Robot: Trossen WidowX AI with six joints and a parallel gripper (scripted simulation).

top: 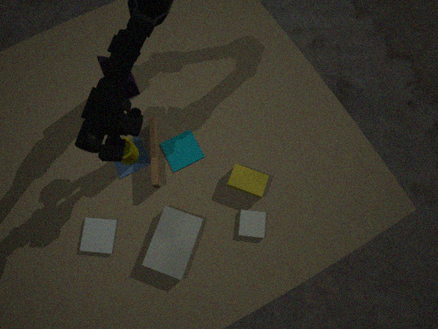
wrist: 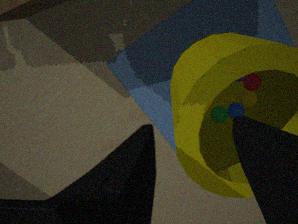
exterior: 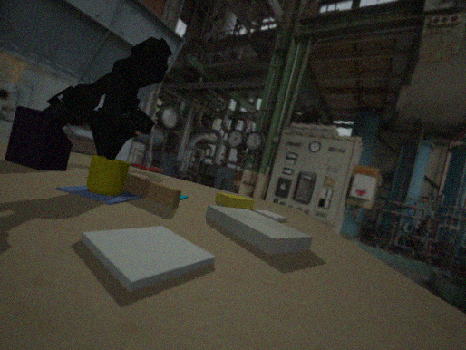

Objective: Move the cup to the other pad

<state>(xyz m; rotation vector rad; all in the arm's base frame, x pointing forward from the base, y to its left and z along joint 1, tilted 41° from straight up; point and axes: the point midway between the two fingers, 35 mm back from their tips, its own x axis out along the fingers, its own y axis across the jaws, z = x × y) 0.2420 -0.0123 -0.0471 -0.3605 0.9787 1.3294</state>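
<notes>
The yellow cup is 30 mm below my gripper tip, 20 mm ahead of it and 10 mm to the right of it. The rest, counted from my gripper tip: low wooden bar 70 mm to the left, 50 mm below, 50 mm ahead; cyan pad 160 mm to the left, 70 mm below, 70 mm ahead; blue pad 70 mm below, 30 mm ahead, 10 mm to the right.
</notes>
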